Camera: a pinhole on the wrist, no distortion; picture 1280 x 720 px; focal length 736.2 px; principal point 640.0 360.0 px. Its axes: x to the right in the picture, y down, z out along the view. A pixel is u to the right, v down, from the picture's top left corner.
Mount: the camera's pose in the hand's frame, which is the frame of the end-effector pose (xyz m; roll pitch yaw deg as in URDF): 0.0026 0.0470 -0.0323 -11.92 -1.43 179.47
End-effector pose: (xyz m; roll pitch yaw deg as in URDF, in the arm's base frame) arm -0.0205 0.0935 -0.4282 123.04 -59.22 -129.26
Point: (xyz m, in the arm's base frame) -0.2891 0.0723 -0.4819
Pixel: 545.5 440.0
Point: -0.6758 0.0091 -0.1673
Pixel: 54.6 242.8
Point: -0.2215 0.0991 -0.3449
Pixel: 175.9 248.5
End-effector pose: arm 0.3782 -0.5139 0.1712 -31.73 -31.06 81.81
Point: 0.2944 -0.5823 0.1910
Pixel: 1031.4 304.4
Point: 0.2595 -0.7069 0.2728
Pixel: 1031.1 425.3
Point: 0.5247 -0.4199 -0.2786
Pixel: behind the camera
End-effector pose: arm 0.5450 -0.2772 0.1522 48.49 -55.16 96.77
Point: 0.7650 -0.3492 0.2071
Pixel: 689.7 482.6
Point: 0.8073 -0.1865 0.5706
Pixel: outside the picture
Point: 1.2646 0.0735 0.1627
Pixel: outside the picture
